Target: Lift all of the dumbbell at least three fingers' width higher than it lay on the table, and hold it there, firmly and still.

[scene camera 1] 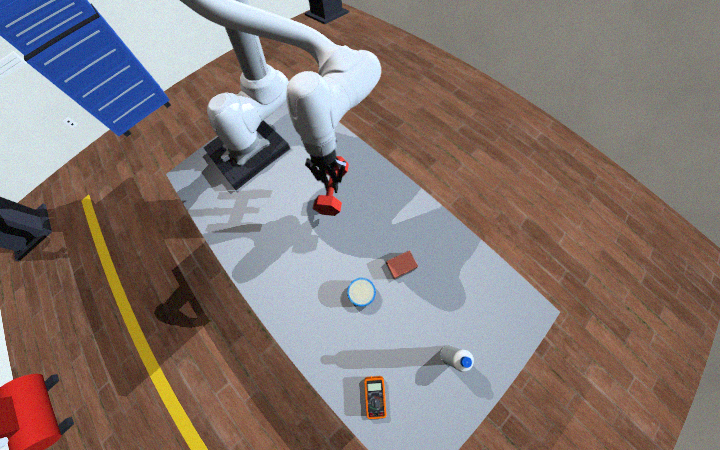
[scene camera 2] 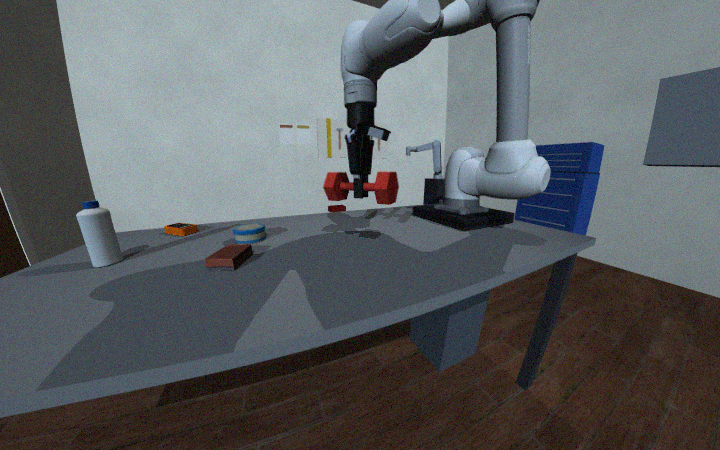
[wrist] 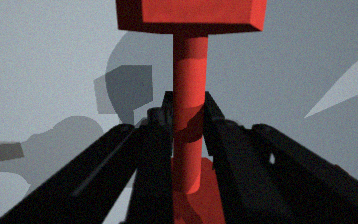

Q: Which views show my gripper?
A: Scene camera 1, scene camera 2 and the wrist view: all of them.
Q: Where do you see a red dumbbell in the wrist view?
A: At 194, 184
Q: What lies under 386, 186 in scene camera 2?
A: A red dumbbell.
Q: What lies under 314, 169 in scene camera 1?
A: My gripper.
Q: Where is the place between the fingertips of my gripper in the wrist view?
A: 186, 105
